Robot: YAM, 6 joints.
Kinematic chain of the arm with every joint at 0, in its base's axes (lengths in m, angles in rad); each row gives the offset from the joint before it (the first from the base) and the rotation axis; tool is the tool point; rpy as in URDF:
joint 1: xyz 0 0 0.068 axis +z
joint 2: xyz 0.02 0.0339 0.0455 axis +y
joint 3: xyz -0.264 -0.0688 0 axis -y
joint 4: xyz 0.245 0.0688 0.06 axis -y
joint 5: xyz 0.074 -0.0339 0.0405 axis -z
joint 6: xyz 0.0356 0 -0.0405 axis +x
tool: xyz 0 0 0 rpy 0 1.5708 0
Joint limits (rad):
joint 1: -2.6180..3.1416
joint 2: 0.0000..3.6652
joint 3: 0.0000..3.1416
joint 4: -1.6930..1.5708
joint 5: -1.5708..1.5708
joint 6: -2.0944..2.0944
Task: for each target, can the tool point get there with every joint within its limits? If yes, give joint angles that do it. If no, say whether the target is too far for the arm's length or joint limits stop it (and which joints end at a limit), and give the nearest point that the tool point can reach.
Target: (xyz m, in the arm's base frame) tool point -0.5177 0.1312 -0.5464
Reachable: no: too far | nearest point -0.4078 0.1034 -0.3368 | short by 0.238 m
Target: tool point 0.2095 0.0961 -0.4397
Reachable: no: joint limits stop it (at a limit: joint 2) | nearest point 0.2118 0.0972 -0.3800 | short by 0.060 m
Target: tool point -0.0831 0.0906 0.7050
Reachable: yes | joints -0.6540 1.1653 2.5073 0.5670 -0.6433 1.2269
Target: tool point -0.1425 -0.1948 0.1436
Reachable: yes | joints -2.0589 1.6598 0.7805 -0.7760 1.3237 -0.0422
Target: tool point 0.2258 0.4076 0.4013
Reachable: yes | joints 1.0906 2.1544 2.4671 -0.9614 0.3416 1.6279
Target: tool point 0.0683 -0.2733 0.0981
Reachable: yes | joints -1.2764 1.9882 1.0684 -1.0540 0.4024 0.0024
